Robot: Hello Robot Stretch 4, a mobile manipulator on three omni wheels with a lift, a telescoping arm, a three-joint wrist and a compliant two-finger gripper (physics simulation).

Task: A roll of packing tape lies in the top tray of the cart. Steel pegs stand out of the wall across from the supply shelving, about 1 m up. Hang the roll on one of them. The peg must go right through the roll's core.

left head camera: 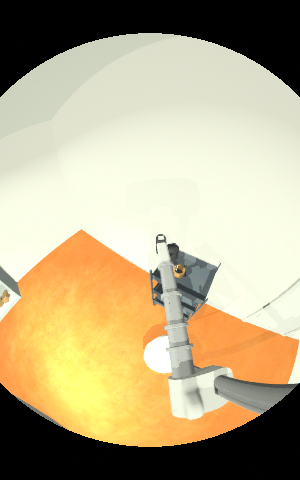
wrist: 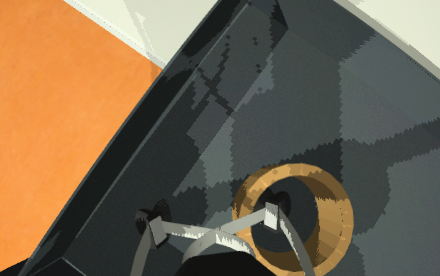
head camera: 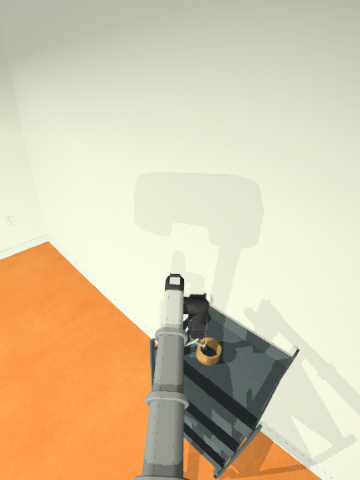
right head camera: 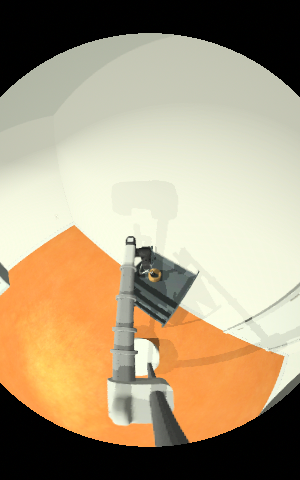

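Seen in the pictures: gripper, fingertip midpoint: (wrist: 215, 207) (head camera: 192, 351) (right head camera: 145, 275); robot's base, origin of the base link: (left head camera: 164, 353) (right head camera: 138, 355).
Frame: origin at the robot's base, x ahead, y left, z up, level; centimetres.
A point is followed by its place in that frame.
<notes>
The tan roll of packing tape (head camera: 210, 361) @(x 58.9, y -15.8, z 66.6 cm) (left head camera: 180, 275) @(x 59.1, y -16.2, z 66.0 cm) (right head camera: 154, 279) @(x 58.9, y -15.5, z 67.0 cm) (wrist: 341, 220) @(x 63.4, y -19.3, z 68.3 cm) sits in the dark grey top tray (head camera: 250, 362) @(x 60.7, y -32.9, z 63.5 cm) (right head camera: 172, 287) @(x 53.1, y -29.2, z 63.5 cm) (wrist: 295, 115) @(x 73.2, y -18.1, z 63.5 cm) of the cart, with its core opening facing up. My gripper (head camera: 195, 343) (wrist: 215, 207) @(x 64.9, y -9.2, z 63.5 cm) is partly open. In the wrist view its right fingertip shows inside the outline of the roll's core and its left fingertip is outside the roll, over the tray. The near-left part of the roll's wall lies between the fingers, with a gap to the left finger. Fingertip depth in the core is unclear. No steel pegs show.
The cart stands close to the pale wall (head camera: 300, 200) @(x 73.2, y -35.6, z 128.7 cm) (left head camera: 240, 200) @(x 63.5, y -47.1, z 126.7 cm) (right head camera: 225, 210) @(x 61.2, y -49.7, z 125.6 cm). My extended arm (head camera: 167, 370) @(x 34.5, y 0.2, z 105.0 cm) (left head camera: 172, 310) @(x 22.0, y 0.6, z 105.3 cm) (right head camera: 125, 310) @(x 23.2, y -0.6, z 105.3 cm) passes along the cart's left side. A pale unit holding tan items (left head camera: 5, 298) @(x 36.6, y 274.4, z 12.7 cm) is at the left edge of the left head view.
</notes>
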